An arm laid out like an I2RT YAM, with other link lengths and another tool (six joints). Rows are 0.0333 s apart.
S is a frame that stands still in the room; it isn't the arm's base.
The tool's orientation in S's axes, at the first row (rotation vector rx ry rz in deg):
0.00, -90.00, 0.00
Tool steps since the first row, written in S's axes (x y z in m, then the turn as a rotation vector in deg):
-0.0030, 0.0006, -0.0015, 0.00, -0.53, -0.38
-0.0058, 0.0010, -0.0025, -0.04, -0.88, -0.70
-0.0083, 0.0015, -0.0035, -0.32, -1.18, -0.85
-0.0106, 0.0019, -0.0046, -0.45, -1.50, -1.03
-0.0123, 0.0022, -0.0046, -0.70, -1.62, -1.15
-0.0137, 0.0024, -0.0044, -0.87, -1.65, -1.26
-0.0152, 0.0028, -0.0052, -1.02, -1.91, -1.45
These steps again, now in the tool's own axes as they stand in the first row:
-0.0015, 0.0006, 0.0030, -0.38, -0.53, 0.00
-0.0025, 0.0010, 0.0058, -0.70, -0.88, 0.04
-0.0035, 0.0015, 0.0083, -0.85, -1.18, 0.32
-0.0046, 0.0019, 0.0106, -1.03, -1.50, 0.45
-0.0046, 0.0022, 0.0123, -1.15, -1.62, 0.70
-0.0044, 0.0024, 0.0137, -1.26, -1.65, 0.87
-0.0052, 0.0028, 0.0152, -1.45, -1.91, 1.02

